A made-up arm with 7 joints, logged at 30 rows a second.
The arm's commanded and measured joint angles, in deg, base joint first. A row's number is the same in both.
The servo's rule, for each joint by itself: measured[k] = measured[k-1] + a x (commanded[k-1-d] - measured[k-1]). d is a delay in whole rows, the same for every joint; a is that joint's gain. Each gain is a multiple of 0.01, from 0.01 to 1. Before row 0 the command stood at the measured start. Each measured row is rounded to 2 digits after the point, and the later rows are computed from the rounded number. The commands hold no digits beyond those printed.
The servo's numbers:
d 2
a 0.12 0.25 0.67 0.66 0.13 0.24 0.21
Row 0, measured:
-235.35 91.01 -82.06 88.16 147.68 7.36 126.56
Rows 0 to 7, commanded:
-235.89 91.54 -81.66 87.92 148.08 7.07 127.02
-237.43 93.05 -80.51 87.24 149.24 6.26 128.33
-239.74 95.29 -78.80 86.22 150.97 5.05 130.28
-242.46 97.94 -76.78 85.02 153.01 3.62 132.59
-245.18 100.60 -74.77 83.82 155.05 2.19 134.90
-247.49 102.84 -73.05 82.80 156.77 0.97 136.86
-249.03 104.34 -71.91 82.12 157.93 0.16 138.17
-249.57 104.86 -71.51 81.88 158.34 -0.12 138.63
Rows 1 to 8, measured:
-235.35 91.01 -82.06 88.16 147.68 7.36 126.56
-235.35 91.01 -82.06 88.16 147.68 7.36 126.56
-235.41 91.14 -81.79 88.00 147.73 7.29 126.66
-235.65 91.62 -80.93 87.50 147.93 7.04 127.01
-236.14 92.54 -79.50 86.66 148.33 6.56 127.70
-236.90 93.89 -77.68 85.58 148.94 5.85 128.73
-237.89 95.57 -75.73 84.42 149.73 4.97 130.03
-239.04 97.39 -73.93 83.35 150.65 4.01 131.46

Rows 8 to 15, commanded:
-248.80 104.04 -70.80 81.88 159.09 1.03 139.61
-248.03 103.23 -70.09 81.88 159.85 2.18 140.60
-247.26 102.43 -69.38 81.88 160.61 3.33 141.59
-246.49 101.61 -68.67 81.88 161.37 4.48 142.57
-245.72 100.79 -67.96 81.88 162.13 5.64 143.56
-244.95 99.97 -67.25 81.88 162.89 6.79 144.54
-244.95 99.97 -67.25 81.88 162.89 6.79 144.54
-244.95 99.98 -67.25 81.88 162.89 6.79 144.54
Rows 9 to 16, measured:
-240.24 99.13 -72.58 82.54 151.60 3.09 132.87
-241.36 100.56 -71.86 82.10 152.48 2.32 134.08
-242.25 101.43 -71.15 81.95 153.34 2.01 135.24
-242.94 101.88 -70.44 81.90 154.19 2.05 136.37
-243.46 102.02 -69.73 81.89 155.02 2.36 137.47
-243.82 101.92 -69.02 81.88 155.85 2.87 138.54
-244.05 101.64 -68.31 81.88 156.67 3.53 139.59
-244.16 101.22 -67.60 81.88 157.48 4.31 140.63

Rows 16 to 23, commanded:
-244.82 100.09 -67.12 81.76 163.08 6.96 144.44
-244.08 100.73 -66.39 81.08 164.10 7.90 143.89
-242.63 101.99 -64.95 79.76 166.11 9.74 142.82
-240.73 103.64 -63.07 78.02 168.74 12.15 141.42
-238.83 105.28 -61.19 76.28 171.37 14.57 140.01
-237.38 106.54 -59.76 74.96 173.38 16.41 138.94
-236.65 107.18 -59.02 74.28 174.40 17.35 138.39
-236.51 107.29 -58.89 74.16 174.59 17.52 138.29
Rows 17 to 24, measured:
-244.25 100.91 -67.37 81.88 158.18 4.91 141.45
-244.33 100.68 -67.29 81.88 158.79 5.36 142.10
-244.39 100.53 -67.18 81.80 159.35 5.74 142.59
-244.35 100.58 -66.65 81.32 159.97 6.26 142.86
-244.14 100.93 -65.51 80.29 160.77 7.10 142.85
-243.73 101.61 -63.88 78.79 161.81 8.31 142.55
-243.14 102.53 -62.08 77.13 163.05 9.81 142.02
-242.45 103.53 -60.53 75.70 164.39 11.39 141.37

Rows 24 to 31, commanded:
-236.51 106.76 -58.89 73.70 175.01 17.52 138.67
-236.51 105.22 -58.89 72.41 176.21 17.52 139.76
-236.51 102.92 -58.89 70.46 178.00 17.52 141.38
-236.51 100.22 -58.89 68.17 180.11 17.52 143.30
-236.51 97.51 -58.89 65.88 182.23 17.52 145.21
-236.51 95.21 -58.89 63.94 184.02 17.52 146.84
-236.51 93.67 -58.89 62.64 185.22 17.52 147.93
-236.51 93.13 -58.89 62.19 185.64 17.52 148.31
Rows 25 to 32, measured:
-241.75 104.44 -59.52 74.76 165.69 12.82 140.74
-241.12 105.15 -59.10 74.36 166.85 13.95 140.23
-240.57 105.55 -58.96 73.92 167.91 14.81 139.90
-240.08 105.47 -58.91 72.92 168.99 15.46 139.87
-239.65 104.83 -58.90 71.30 170.16 15.95 140.19
-239.27 103.68 -58.89 69.23 171.45 16.33 140.84
-238.94 102.14 -58.89 67.02 172.85 16.62 141.76
-238.65 100.41 -58.89 64.99 174.30 16.84 142.83

